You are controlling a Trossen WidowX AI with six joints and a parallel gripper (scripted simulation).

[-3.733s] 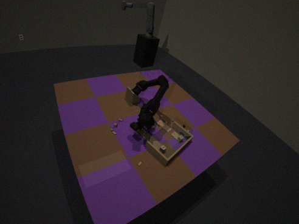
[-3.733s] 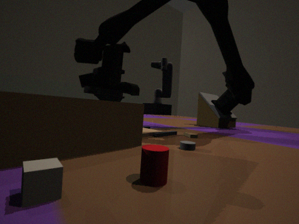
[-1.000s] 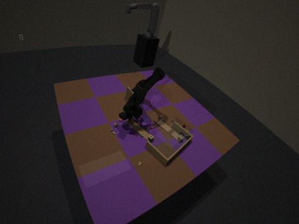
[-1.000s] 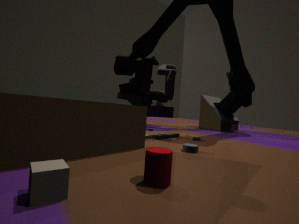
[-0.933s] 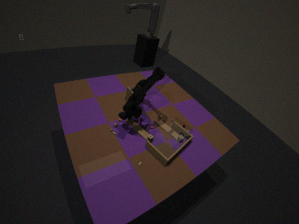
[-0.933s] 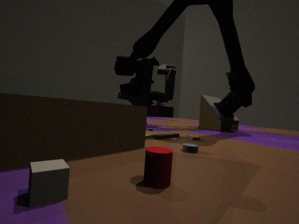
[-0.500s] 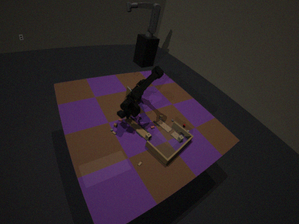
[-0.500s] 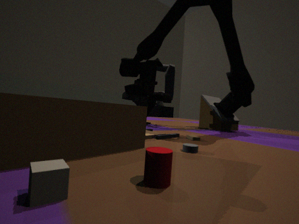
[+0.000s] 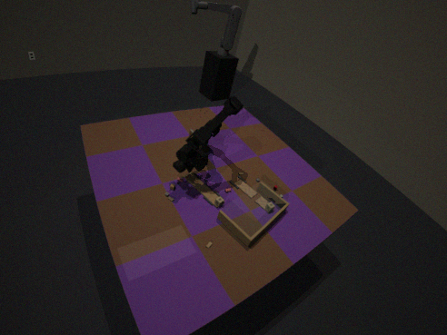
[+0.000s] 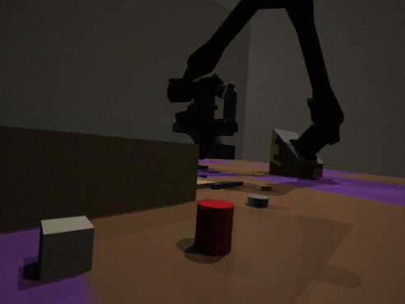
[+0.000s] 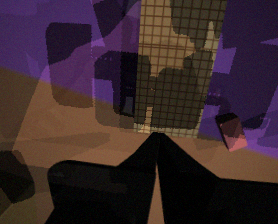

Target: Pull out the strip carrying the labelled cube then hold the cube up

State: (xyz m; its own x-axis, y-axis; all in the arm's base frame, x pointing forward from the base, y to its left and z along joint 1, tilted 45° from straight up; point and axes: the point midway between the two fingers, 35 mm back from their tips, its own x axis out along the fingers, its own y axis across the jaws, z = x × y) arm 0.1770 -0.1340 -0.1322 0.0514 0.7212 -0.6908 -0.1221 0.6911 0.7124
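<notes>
My gripper tip is now 12 cm short of the tan gridded strip, 1 cm to the right of it and 2 cm above it. Round my gripper tip: red cylinder: 31 cm ahead, 37 cm to the left, 1 cm below.
</notes>
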